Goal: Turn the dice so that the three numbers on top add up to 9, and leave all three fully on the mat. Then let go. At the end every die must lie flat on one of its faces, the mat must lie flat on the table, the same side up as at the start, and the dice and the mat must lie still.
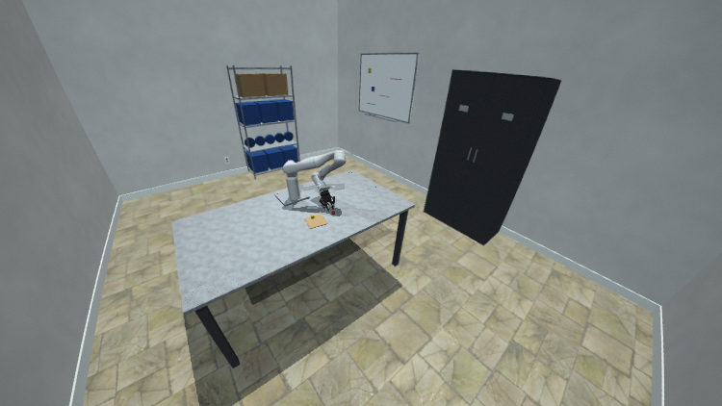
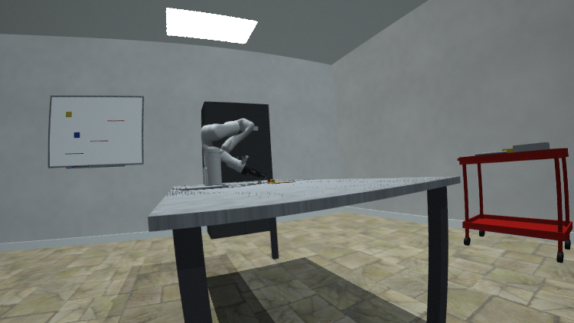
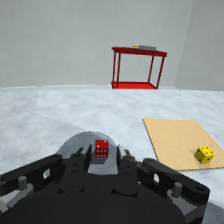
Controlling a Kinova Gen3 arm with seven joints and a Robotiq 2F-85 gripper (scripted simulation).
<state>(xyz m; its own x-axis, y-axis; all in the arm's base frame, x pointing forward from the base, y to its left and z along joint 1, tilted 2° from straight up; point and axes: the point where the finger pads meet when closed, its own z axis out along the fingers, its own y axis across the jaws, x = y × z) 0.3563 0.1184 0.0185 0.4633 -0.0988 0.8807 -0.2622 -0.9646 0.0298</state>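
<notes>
The red die lies 40 mm ahead of my hand, 10 mm to the right of it and 30 mm below it. The rest, counted from my hand: tan mat: 40 mm ahead, 170 mm to the right, 40 mm below; yellow die: 20 mm behind, 160 mm to the right, 30 mm below; white die: 30 mm behind, 20 mm to the right, 30 mm below.
</notes>
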